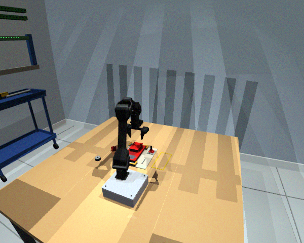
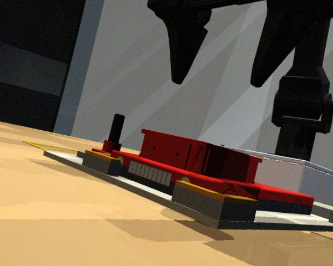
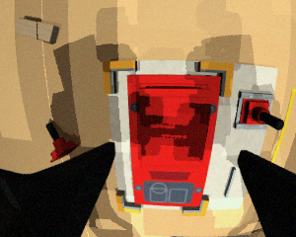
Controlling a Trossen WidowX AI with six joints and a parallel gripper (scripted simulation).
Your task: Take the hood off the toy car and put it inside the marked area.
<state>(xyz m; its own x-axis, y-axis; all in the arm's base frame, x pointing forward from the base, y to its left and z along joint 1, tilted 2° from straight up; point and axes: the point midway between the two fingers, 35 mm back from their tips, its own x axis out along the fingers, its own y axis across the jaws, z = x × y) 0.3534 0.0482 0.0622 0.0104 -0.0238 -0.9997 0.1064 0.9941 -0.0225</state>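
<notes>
The red hood is 60 mm below my gripper tip and 10 mm behind it. Round my gripper tip: black wheel: 230 mm to the left, 190 mm behind, 100 mm below; grey baseplate: 90 mm below, 50 mm behind, 10 mm to the right.
</notes>
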